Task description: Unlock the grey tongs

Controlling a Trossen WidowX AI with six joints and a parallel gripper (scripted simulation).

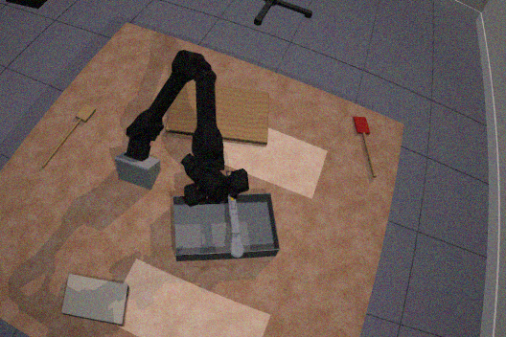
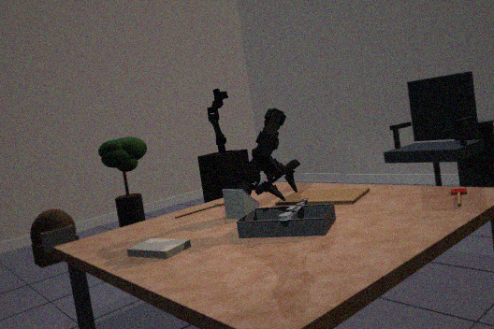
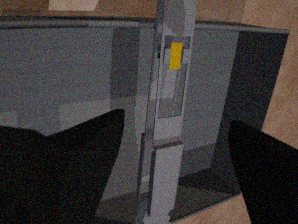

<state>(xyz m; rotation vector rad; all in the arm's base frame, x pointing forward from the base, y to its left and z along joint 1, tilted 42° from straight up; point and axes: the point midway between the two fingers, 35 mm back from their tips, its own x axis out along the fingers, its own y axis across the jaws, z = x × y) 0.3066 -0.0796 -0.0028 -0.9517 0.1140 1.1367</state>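
My gripper tip is now 1 cm short of the yellow lock piece, 3 cm to the right of it and 4 cm above it. The rest, counted from my gripper tip: roasting tin 1 cm ahead, 5 cm to the right, 7 cm below; grey block 27 cm behind, 41 cm to the right, 9 cm below; wooden board 15 cm behind, 39 cm to the left, 10 cm below.
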